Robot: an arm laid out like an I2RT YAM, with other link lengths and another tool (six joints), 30 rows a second.
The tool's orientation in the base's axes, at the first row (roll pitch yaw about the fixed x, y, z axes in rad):
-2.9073, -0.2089, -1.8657
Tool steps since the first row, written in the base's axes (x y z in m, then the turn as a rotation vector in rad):
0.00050, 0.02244, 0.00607, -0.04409, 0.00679, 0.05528
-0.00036, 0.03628, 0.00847, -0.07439, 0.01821, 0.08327
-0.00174, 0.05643, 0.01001, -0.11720, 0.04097, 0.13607
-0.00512, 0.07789, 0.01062, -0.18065, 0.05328, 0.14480
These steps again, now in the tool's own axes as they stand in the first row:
-0.01989, 0.00346, -0.01154, 0.01764, 0.03070, -0.06158
-0.03210, 0.00700, -0.01757, 0.02138, 0.05567, -0.09614
-0.05025, 0.01272, -0.02451, 0.02319, 0.08951, -0.15931
-0.06925, 0.02086, -0.03123, 0.03152, 0.15038, -0.18120

